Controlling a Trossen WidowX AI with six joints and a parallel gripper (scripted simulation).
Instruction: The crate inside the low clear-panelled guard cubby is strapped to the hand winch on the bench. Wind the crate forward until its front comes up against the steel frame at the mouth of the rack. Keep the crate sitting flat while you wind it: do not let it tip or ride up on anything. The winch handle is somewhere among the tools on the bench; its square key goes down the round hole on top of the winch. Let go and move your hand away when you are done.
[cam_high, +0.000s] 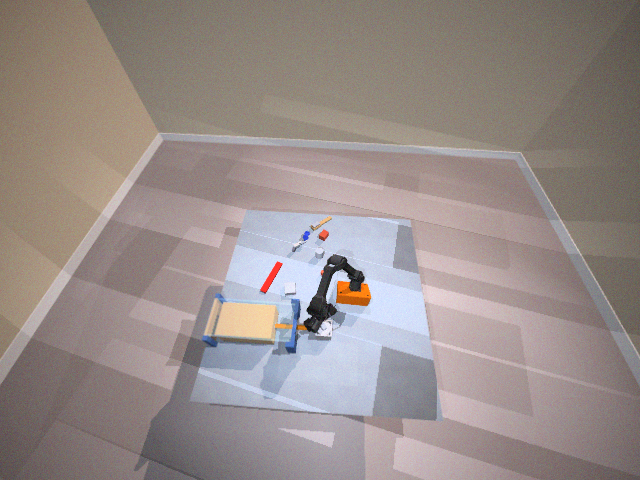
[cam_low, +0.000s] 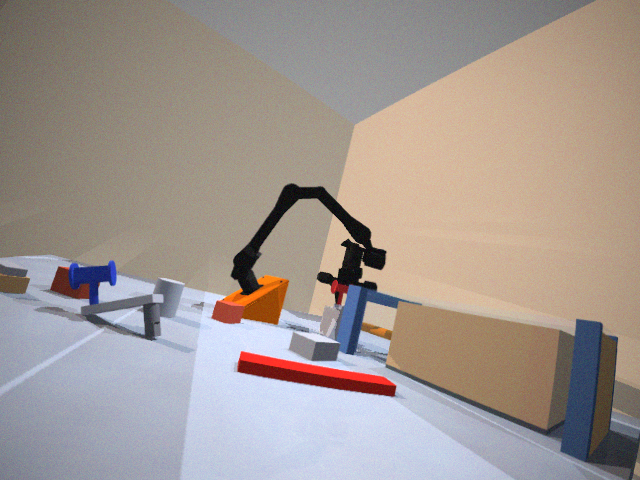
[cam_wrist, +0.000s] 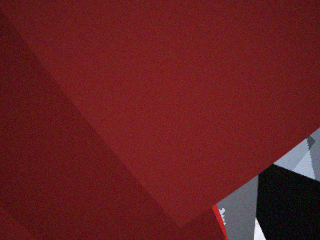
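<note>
Now: gripper tip 1 cm short of the red-knobbed winch handle, 1 cm to the left of it and 2 cm below it. From my gripper tip the other things lie so: red knob: 3 cm ahead, 4 cm to the right, 5 cm above; then blue frame: 13 cm ahead, 3 cm to the left, 2 cm above; then winch: 4 cm behind, 3 cm to the left, 6 cm below.
</note>
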